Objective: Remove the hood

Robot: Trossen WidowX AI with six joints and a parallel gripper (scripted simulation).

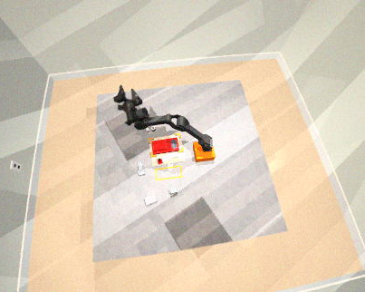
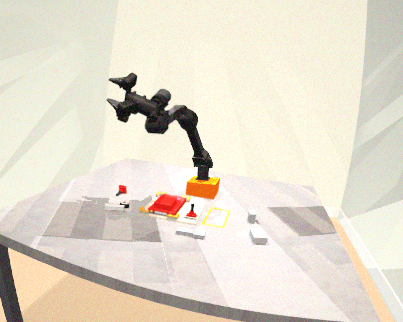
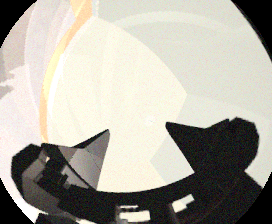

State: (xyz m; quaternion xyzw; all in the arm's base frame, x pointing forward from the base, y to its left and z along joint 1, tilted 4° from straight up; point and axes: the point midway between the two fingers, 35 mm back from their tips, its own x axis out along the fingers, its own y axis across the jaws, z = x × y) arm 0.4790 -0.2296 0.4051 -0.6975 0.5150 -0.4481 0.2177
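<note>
The red hood is 43 cm below my gripper tip, 22 cm to the left of it and 14 cm behind it.
</note>
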